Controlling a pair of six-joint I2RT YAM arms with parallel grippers.
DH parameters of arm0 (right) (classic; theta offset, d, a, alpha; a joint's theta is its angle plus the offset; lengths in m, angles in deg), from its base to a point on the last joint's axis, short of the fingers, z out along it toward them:
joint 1: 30.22 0.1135 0.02 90
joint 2: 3.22 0 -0.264 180
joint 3: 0.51 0 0.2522 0
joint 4: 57.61 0 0.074 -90
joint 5: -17.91 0 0 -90
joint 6: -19.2 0.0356 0 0
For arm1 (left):
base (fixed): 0 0 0 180
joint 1: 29.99 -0.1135 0.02 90
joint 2: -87.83 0 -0.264 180
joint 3: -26.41 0 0.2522 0
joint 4: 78.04 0 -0.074 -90
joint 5: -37.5 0 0 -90
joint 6: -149.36 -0.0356 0 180
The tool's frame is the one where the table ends.
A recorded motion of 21 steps. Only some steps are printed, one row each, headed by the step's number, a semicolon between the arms.
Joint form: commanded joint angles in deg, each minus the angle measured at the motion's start. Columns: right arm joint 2, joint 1, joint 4, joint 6, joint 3, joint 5; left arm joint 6, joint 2, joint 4, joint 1, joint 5, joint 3.
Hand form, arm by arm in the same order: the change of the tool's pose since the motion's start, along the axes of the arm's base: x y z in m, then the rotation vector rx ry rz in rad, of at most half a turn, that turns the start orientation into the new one. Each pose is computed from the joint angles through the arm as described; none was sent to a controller.
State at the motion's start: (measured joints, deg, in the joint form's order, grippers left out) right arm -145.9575 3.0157 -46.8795 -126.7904 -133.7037 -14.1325; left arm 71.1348 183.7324 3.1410 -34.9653 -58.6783 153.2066
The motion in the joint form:
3: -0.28 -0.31 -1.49 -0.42 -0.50 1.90; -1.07 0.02 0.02 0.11 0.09 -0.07
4: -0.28 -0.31 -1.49 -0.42 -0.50 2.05; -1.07 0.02 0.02 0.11 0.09 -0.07
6: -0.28 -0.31 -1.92 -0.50 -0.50 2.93; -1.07 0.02 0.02 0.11 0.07 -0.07
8: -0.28 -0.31 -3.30 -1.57 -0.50 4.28; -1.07 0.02 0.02 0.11 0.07 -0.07
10: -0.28 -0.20 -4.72 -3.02 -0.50 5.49; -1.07 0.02 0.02 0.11 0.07 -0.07
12: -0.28 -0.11 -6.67 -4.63 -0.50 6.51; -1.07 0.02 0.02 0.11 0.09 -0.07
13: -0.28 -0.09 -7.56 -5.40 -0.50 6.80; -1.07 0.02 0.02 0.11 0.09 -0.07
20: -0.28 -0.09 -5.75 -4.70 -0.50 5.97; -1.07 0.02 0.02 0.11 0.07 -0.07
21: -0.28 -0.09 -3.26 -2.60 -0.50 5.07; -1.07 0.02 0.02 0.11 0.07 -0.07
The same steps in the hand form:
3: 0.0026 -0.0027 0.0029 0.0006 -0.0277 -0.0354; 0.0002 -0.0006 -0.0004 0.0052 0.0037 -0.0197
4: 0.0026 -0.0028 0.0029 -0.0001 -0.0282 -0.0379; 0.0002 -0.0006 -0.0004 0.0052 0.0037 -0.0197
6: 0.0025 -0.0031 0.0037 -0.0013 -0.0365 -0.0522; 0.0002 -0.0006 -0.0004 0.0055 0.0037 -0.0196
8: 0.0027 -0.0035 0.0060 -0.0102 -0.0516 -0.0719; 0.0002 -0.0006 -0.0004 0.0055 0.0037 -0.0196
10: 0.0023 -0.0028 0.0083 -0.0231 -0.0631 -0.0868; 0.0002 -0.0006 -0.0004 0.0055 0.0037 -0.0196
12: 0.0022 -0.0022 0.0114 -0.0317 -0.0796 -0.0993; 0.0002 -0.0006 -0.0004 0.0052 0.0037 -0.0197
13: 0.0023 -0.0020 0.0128 -0.0354 -0.0863 -0.1026; 0.0002 -0.0006 -0.0004 0.0052 0.0037 -0.0197
20: 0.0020 -0.0019 0.0100 -0.0400 -0.0648 -0.0891; 0.0002 -0.0006 -0.0004 0.0055 0.0037 -0.0196
21: 0.0014 -0.0020 0.0061 -0.0297 -0.0447 -0.0783; 0.0002 -0.0006 -0.0004 0.0055 0.0037 -0.0196

